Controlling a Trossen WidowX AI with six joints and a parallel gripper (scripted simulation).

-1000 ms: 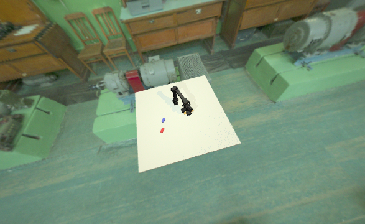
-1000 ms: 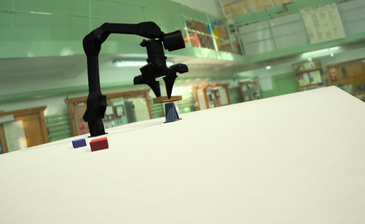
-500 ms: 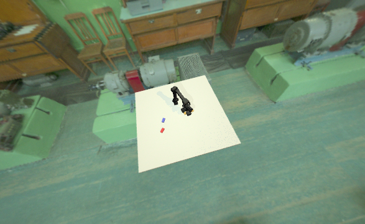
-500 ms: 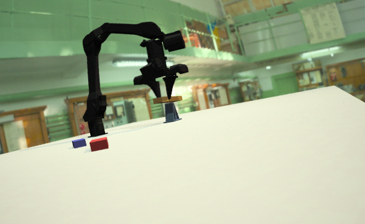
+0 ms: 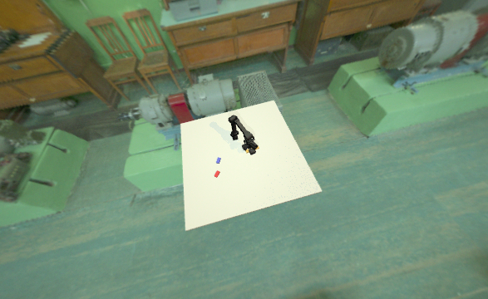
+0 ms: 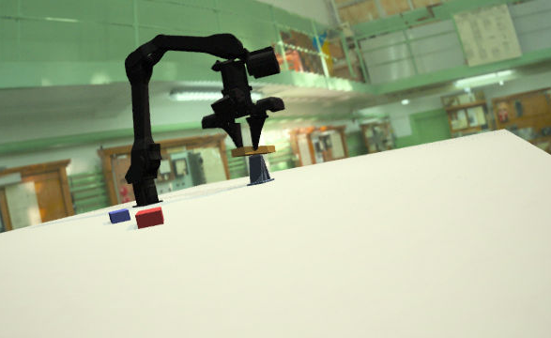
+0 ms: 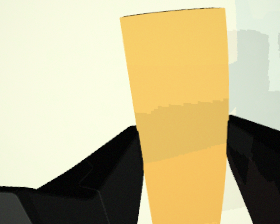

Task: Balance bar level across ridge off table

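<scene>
My gripper tip is now 30 mm to the right of the orange bar. Round my gripper tip: red block: 400 mm to the right, 140 mm ahead, 70 mm below; blue block: 360 mm to the right, 70 mm below, 20 mm behind.
</scene>
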